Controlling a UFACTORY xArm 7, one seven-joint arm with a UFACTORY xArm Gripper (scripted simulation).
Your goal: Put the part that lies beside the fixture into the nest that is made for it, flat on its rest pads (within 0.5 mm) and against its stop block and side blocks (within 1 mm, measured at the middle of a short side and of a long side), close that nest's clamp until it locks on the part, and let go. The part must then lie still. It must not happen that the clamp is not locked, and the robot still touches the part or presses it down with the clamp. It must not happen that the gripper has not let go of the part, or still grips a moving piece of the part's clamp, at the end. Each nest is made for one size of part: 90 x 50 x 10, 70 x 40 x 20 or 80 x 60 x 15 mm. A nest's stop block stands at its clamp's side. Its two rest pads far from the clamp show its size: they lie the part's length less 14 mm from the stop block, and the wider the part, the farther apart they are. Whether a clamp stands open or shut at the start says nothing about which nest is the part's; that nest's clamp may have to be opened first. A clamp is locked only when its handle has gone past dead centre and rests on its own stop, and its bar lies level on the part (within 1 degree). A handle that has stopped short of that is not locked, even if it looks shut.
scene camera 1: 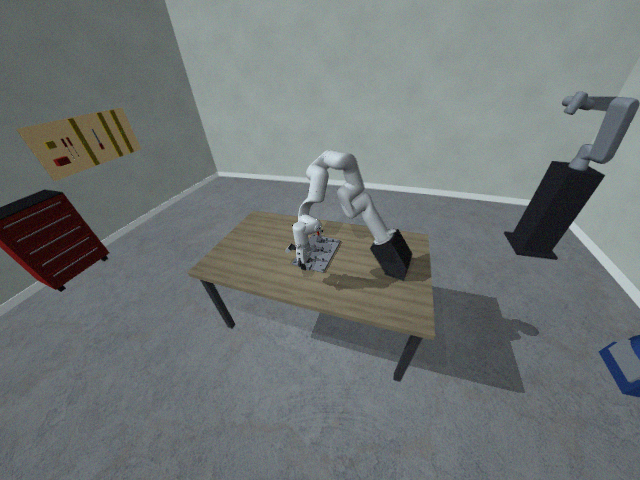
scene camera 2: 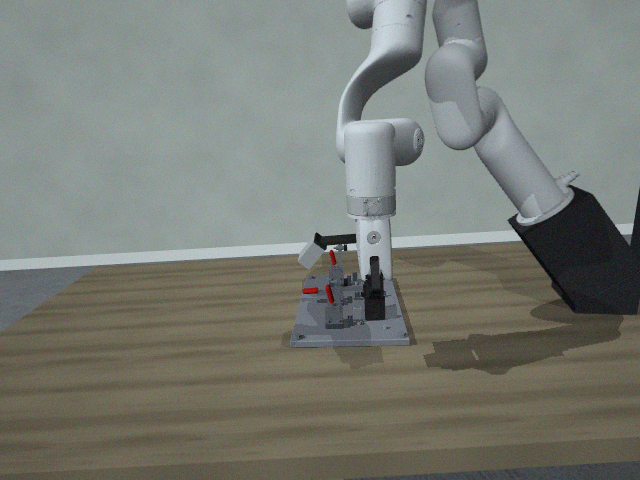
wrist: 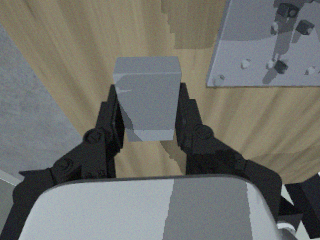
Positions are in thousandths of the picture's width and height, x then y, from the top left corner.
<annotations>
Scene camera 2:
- my gripper: 585, 651
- grey fixture plate: 485, 670
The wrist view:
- my gripper: 467, 406
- flat grey block: 464, 365
</annotations>
